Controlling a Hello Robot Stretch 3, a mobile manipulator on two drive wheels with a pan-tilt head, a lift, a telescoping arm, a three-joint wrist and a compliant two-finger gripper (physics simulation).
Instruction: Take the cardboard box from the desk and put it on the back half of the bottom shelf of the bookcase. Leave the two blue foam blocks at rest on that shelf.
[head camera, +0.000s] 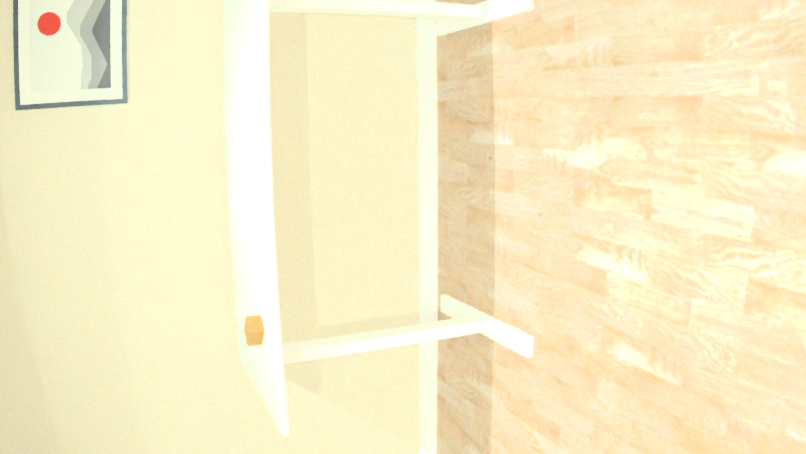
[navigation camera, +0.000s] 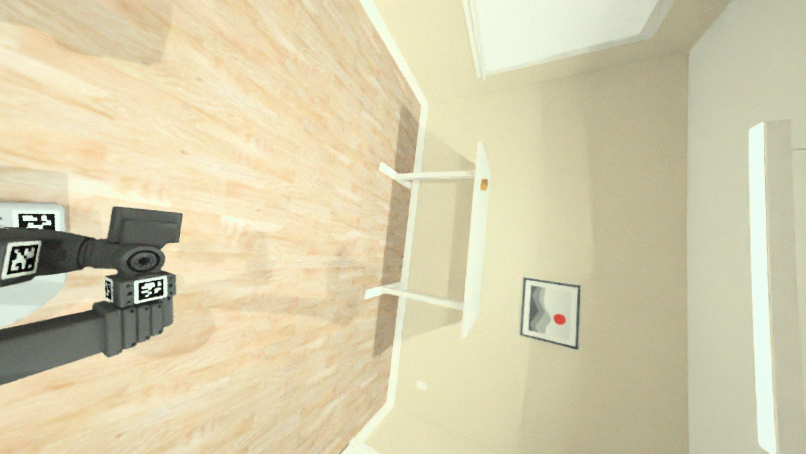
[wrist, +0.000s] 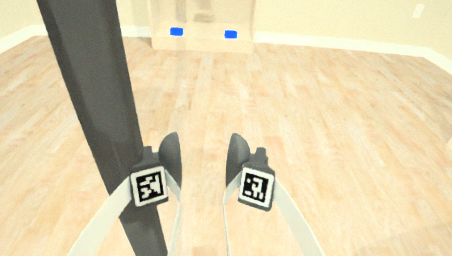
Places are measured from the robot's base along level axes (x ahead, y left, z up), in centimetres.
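Pixels of known places: gripper, between the fingertips: (wrist: 205, 151).
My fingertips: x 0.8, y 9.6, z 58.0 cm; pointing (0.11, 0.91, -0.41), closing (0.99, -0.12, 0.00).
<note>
Behind a point stands the place of what it marks.
The cardboard box (head camera: 254, 330) @(x 32.4, y -202.0, z 98.2 cm) (navigation camera: 483, 184) @(x 32.9, y -202.2, z 97.6 cm) is small and orange-brown and rests on the white desk (head camera: 248, 169) @(x -18.5, y -205.4, z 95.1 cm) (navigation camera: 476, 242) @(x -15.8, y -201.0, z 95.1 cm), near its left end; both views are turned sideways. In the wrist view two blue foam blocks, one on the left (wrist: 176, 31) @(x -3.3, y 192.8, z 13.2 cm) and one on the right (wrist: 230, 34) @(x 38.5, y 185.3, z 13.0 cm), lie apart, side by side, on the bottom shelf of the pale bookcase (wrist: 202, 47) @(x 16.4, y 184.5, z 2.9 cm). My gripper (wrist: 205, 151) @(x 0.8, y 9.6, z 58.0 cm) is open, with nothing between its fingers, over the floor and far from the bookcase. The fingers do not show in the navigation view, where the wrist does.
The desk has T-shaped legs, near one (navigation camera: 431, 175) @(x 46.1, y -224.3, z 43.4 cm) and far one (navigation camera: 428, 298) @(x -74.7, y -206.3, z 53.0 cm), with feet on the wooden floor (head camera: 648, 225) @(x 8.2, y -132.2, z 0.0 cm) (navigation camera: 253, 140) @(x 40.6, y -74.2, z 0.1 cm) (wrist: 310, 115) @(x 65.0, y 90.7, z 0.1 cm). A framed picture (head camera: 70, 53) @(x -72.3, y -250.6, z 155.9 cm) (navigation camera: 549, 313) @(x -80.8, y -249.2, z 156.3 cm) hangs on the wall. A dark bar (wrist: 95, 90) crosses the left of the wrist view.
</note>
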